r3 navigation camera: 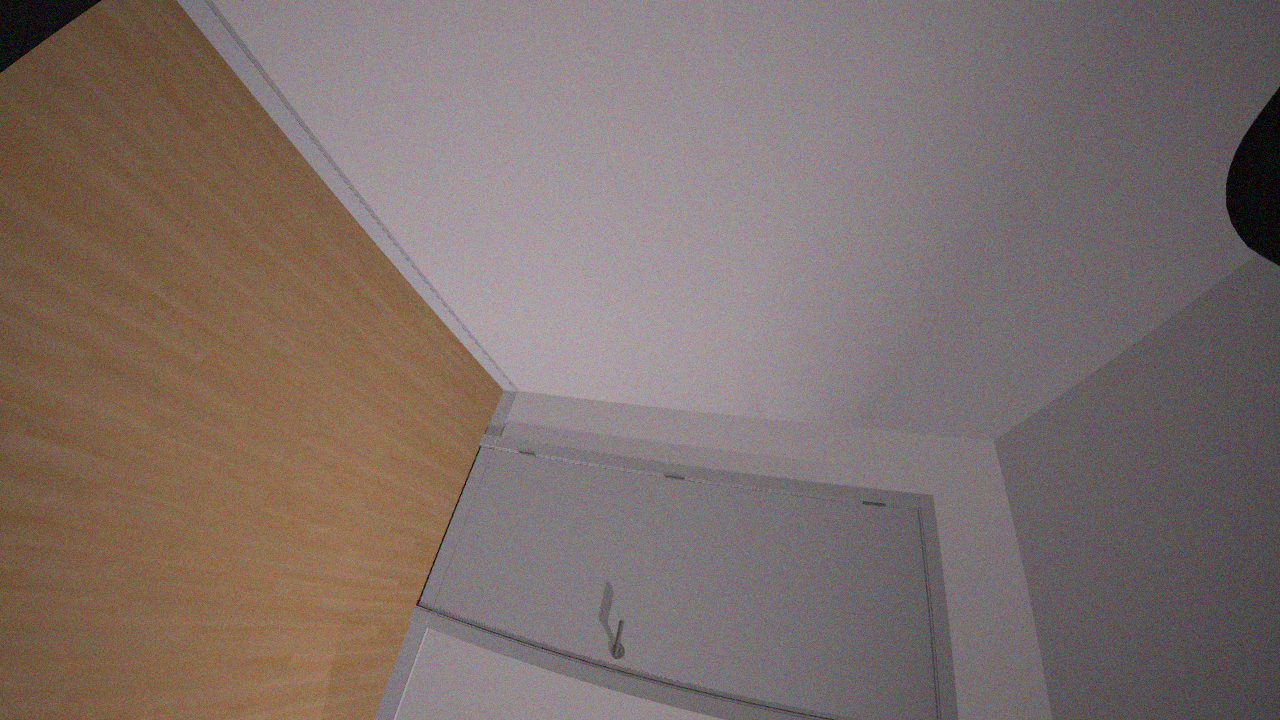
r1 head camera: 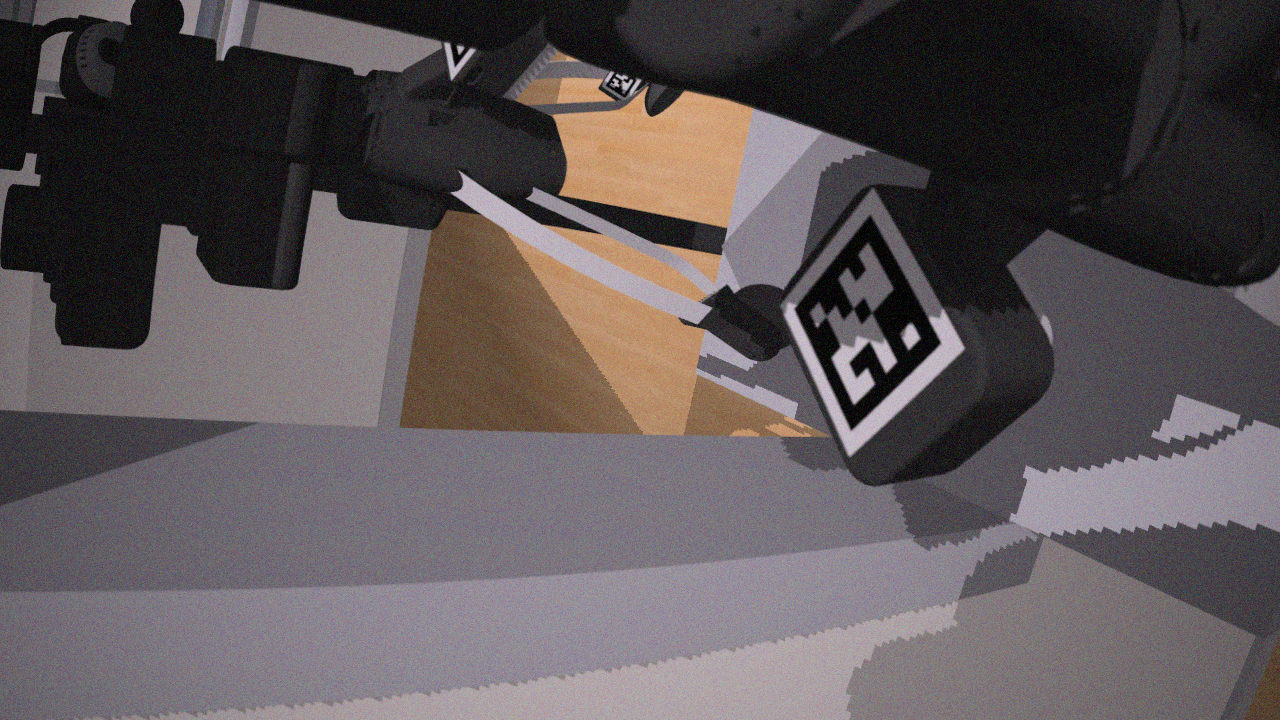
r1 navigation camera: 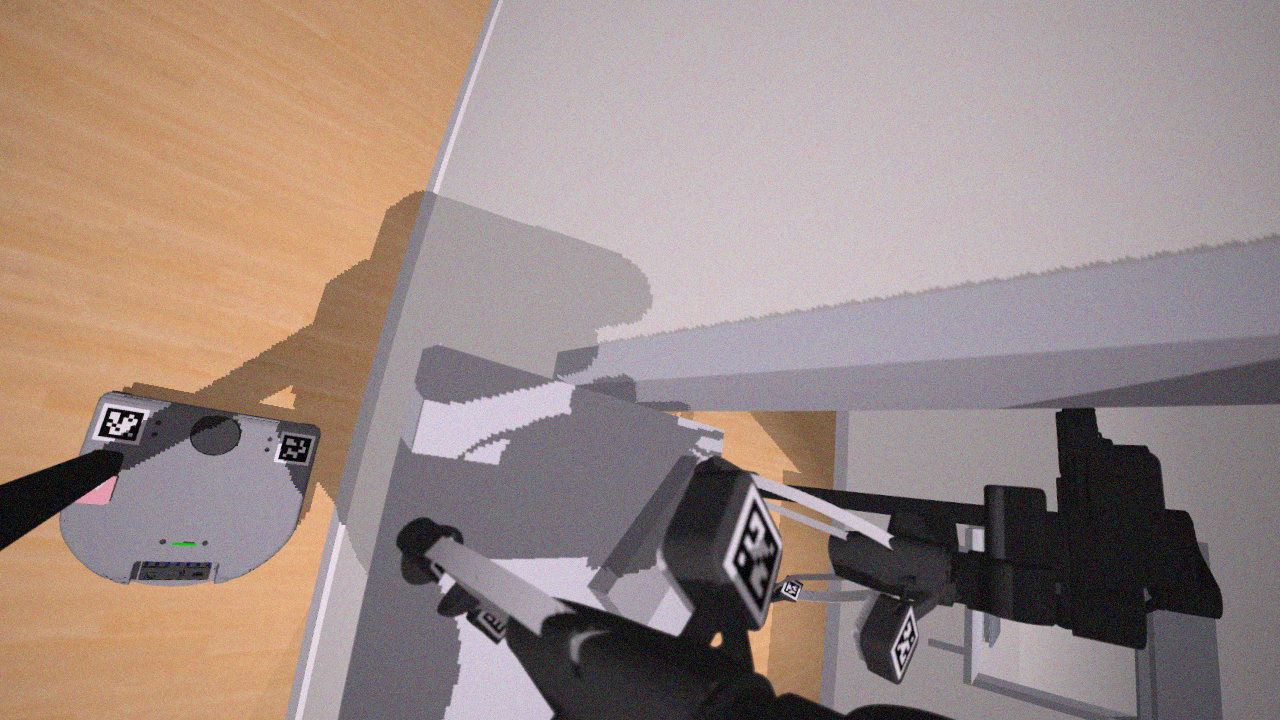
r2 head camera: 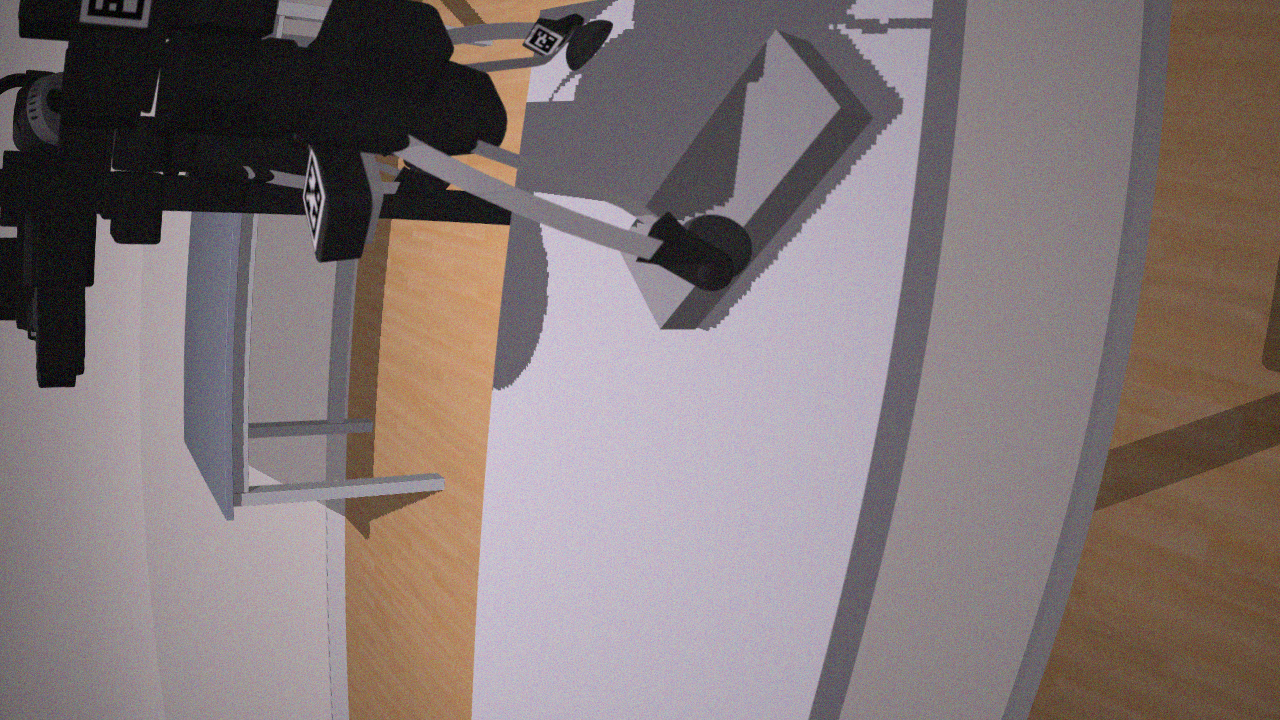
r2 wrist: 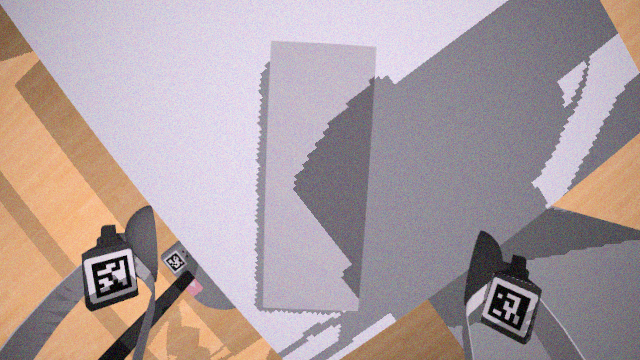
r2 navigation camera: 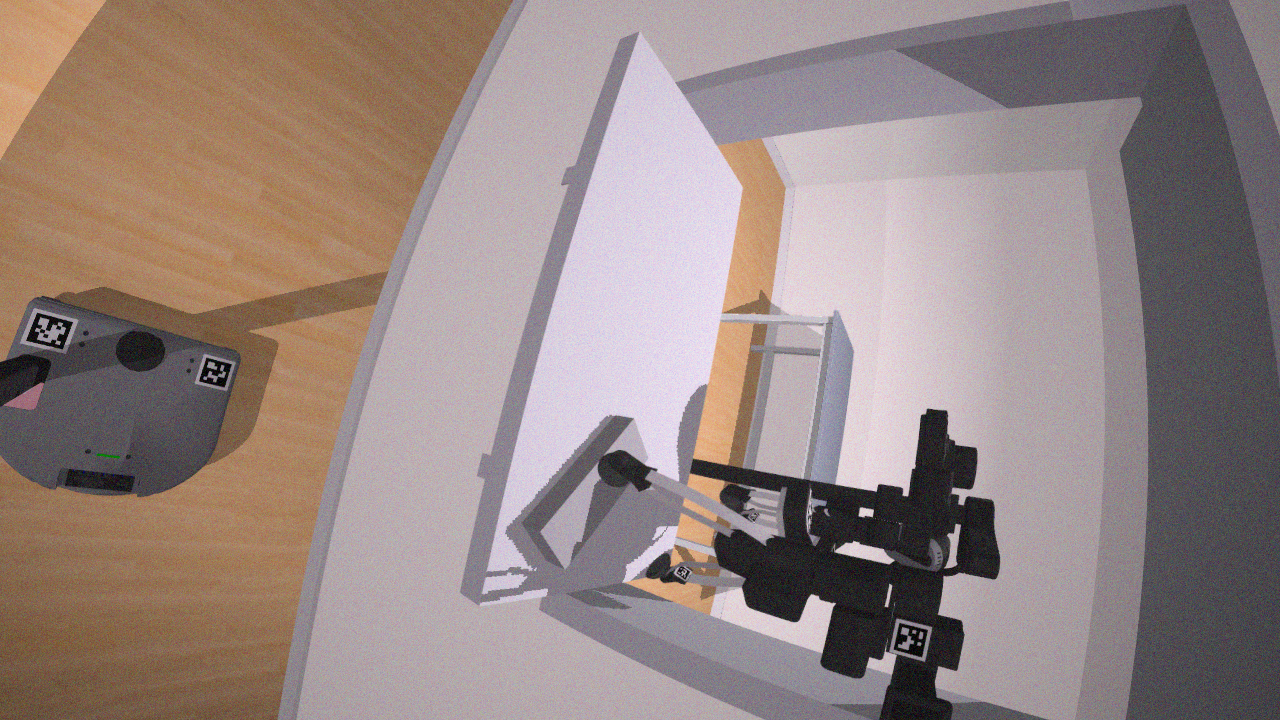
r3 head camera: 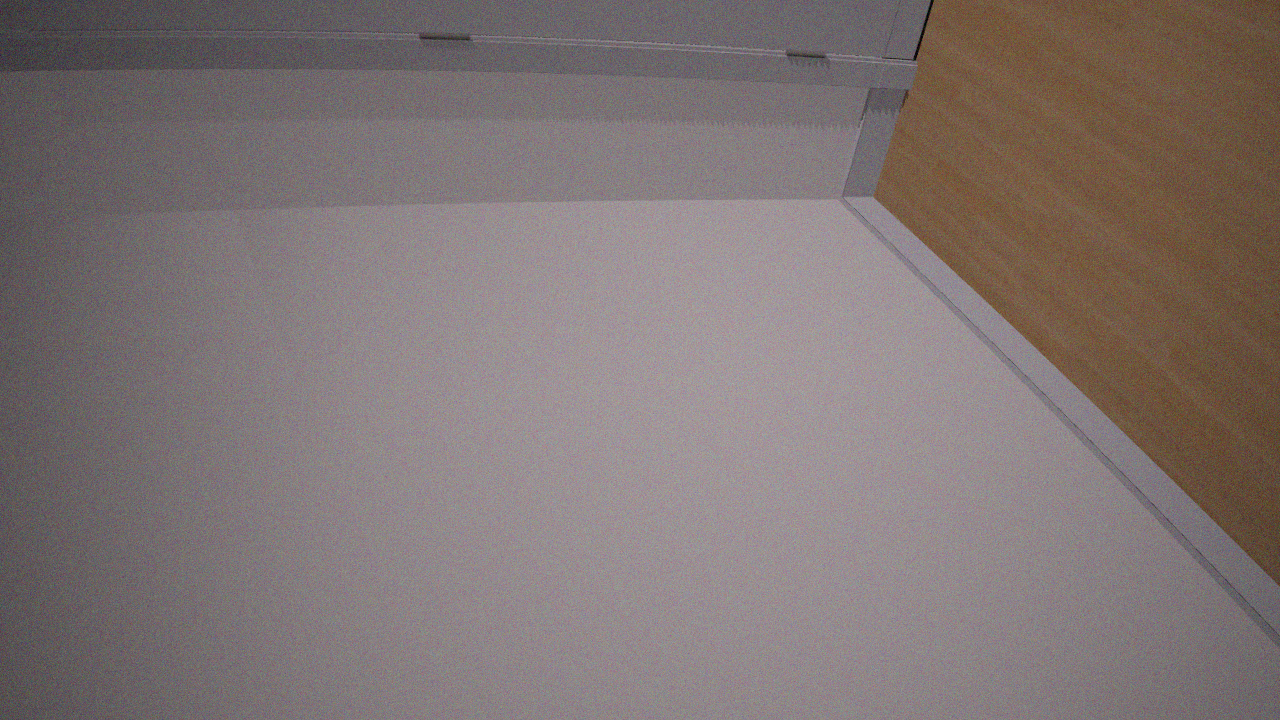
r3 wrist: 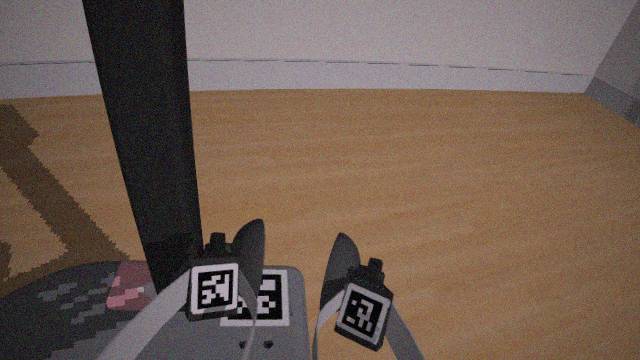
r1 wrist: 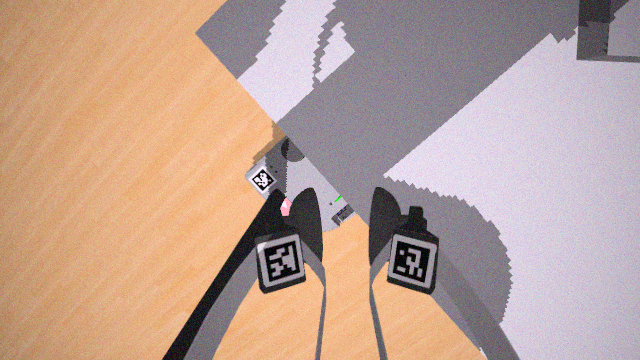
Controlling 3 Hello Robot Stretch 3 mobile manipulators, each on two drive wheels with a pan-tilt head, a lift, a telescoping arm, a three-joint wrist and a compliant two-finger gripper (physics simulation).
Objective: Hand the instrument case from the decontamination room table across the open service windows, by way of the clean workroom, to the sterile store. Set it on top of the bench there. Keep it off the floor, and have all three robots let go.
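Note:
The instrument case, a long grey box (r1 navigation camera: 631, 598) (r2 head camera: 792, 116) (r2 navigation camera: 571, 523) (r2 wrist: 300, 110), lies flat on a white tabletop (r2 head camera: 680, 465) (r2 navigation camera: 617, 268) (r2 wrist: 165, 75) by the window. My r2 gripper (r2 head camera: 648, 147) (r2 navigation camera: 642, 519) (r2 wrist: 312, 245) is open wide and empty; in its wrist view the fingers stand on either side of the case, apart from it. My r1 gripper (r1 navigation camera: 447, 577) (r1 wrist: 345, 200) is open, with nothing between its fingers, near the tabletop's edge. My r3 gripper (r3 wrist: 300, 230) is open and empty, over its own base and floor, with no case in its views.
The r1 base (r1 navigation camera: 187, 510) and r2 base (r2 navigation camera: 161, 402) stand beside walls. The window frame (r2 navigation camera: 1190, 358) surrounds the opening. A stand with a blue panel (r2 head camera: 210, 358) (r2 navigation camera: 836, 402) is behind the tabletop. Near r3 are a wall (r3 head camera: 537, 402) and a closed door (r3 navigation camera: 760, 591).

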